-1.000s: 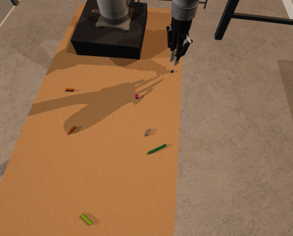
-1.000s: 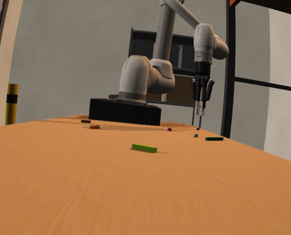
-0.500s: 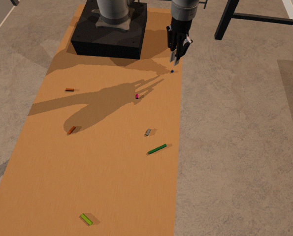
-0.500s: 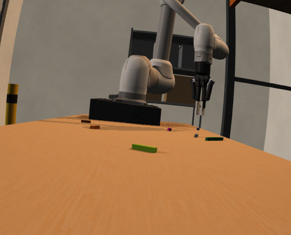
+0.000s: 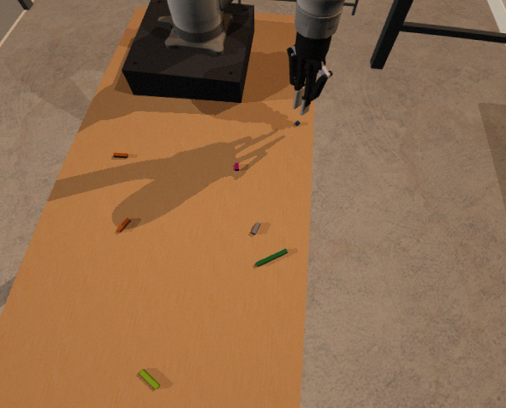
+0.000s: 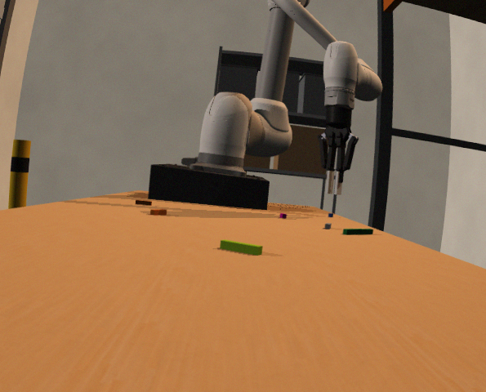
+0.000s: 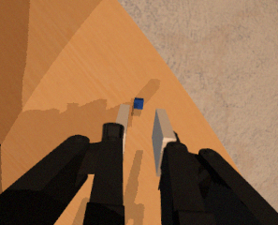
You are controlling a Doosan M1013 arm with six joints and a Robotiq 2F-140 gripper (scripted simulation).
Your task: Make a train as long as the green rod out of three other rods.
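My hand is 90 mm above the blue rod. Round my hand: green rod: 410 mm ahead, 90 mm below, 20 mm to the right; magenta rod: 180 mm ahead, 150 mm to the right, 90 mm below; grey rod: 350 mm ahead, 90 mm below, 70 mm to the right.
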